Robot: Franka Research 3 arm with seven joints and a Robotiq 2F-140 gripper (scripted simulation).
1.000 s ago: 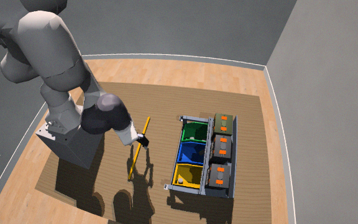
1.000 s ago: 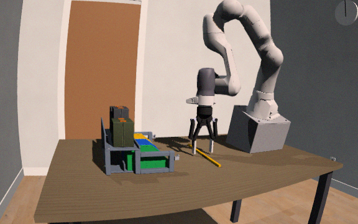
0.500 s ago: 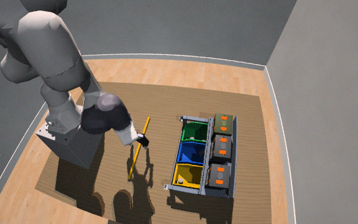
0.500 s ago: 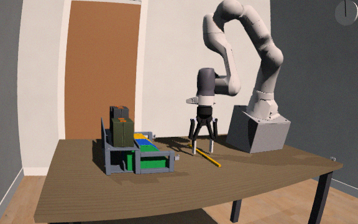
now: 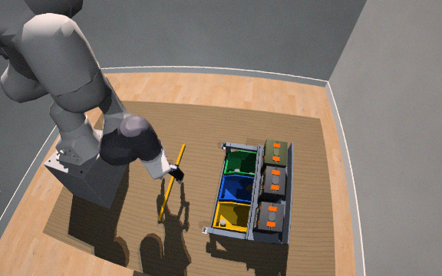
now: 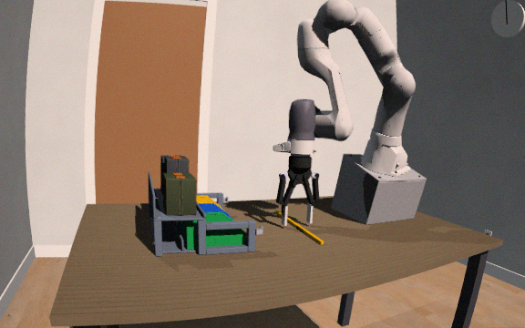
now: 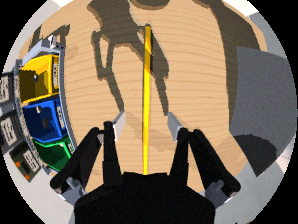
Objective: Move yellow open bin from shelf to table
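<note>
The yellow rail lies 30 mm below my hand. From my hand the other things lie so: yellow open bin (270 mm ahead, 180 mm to the right); then blue bin (300 mm ahead, 70 mm to the right); then green bin (330 mm ahead, 40 mm to the left).
</note>
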